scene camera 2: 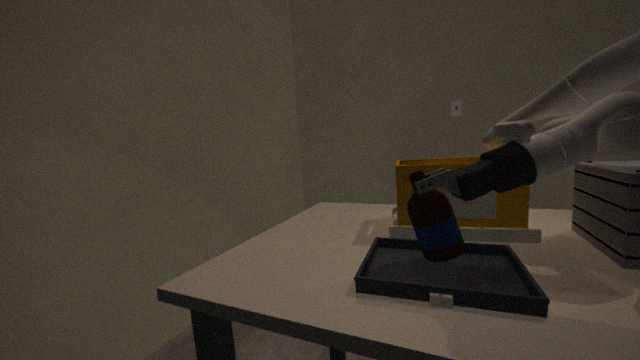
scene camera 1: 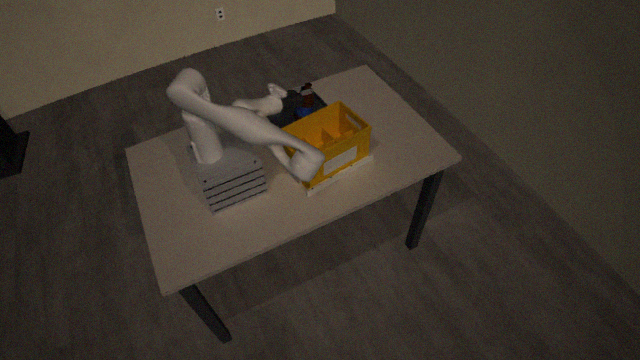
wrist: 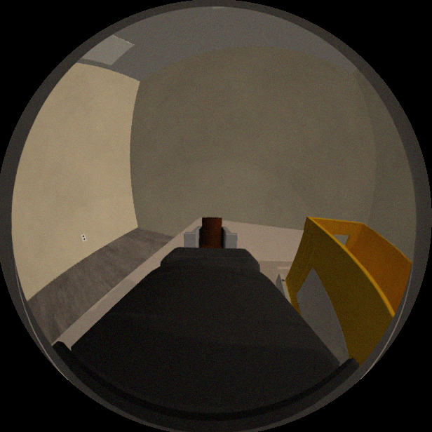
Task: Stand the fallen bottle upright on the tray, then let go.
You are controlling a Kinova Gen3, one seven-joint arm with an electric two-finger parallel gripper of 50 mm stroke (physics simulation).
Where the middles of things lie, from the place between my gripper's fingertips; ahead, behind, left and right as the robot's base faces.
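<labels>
Here is the brown bottle (scene camera 2: 431,215), and measured from my hand it is 5 cm below, 1 cm to the right and 3 cm behind.
</labels>
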